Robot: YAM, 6 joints.
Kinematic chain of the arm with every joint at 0, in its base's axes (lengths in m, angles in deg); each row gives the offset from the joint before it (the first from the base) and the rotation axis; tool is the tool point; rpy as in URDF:
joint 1: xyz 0 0 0.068 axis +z
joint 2: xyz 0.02 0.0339 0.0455 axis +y
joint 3: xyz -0.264 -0.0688 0 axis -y
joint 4: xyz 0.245 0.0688 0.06 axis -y
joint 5: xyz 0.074 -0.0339 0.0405 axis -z
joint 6: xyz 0.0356 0 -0.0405 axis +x
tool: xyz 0 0 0 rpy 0 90 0
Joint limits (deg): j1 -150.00..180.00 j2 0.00..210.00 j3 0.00..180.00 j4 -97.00..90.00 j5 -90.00..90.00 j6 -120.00..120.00
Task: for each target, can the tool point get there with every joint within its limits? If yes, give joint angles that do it. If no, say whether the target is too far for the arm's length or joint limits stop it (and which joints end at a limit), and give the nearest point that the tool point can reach.
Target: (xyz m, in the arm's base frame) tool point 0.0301 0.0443 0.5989
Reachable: yes | joints 52.35 49.10 97.95 -14.41 -5.28 -37.08
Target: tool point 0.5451 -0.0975 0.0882
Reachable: yes | joints -8.80 157.96 138.71 -50.06 21.42 -79.46
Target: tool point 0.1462 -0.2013 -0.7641
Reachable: no: too far | nearest point 0.1462 -0.2012 -0.3803 | short by 0.384 m
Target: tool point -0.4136 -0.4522 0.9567
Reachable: no: too far | nearest point -0.2564 -0.2804 0.6255 | short by 0.405 m
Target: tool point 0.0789 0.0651 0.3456
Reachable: yes | joints 32.70 21.74 37.33 -9.90 -19.95 79.90
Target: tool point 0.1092 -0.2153 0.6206
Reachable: yes | joints 110.78 43.27 120.10 54.58 46.38 -52.13
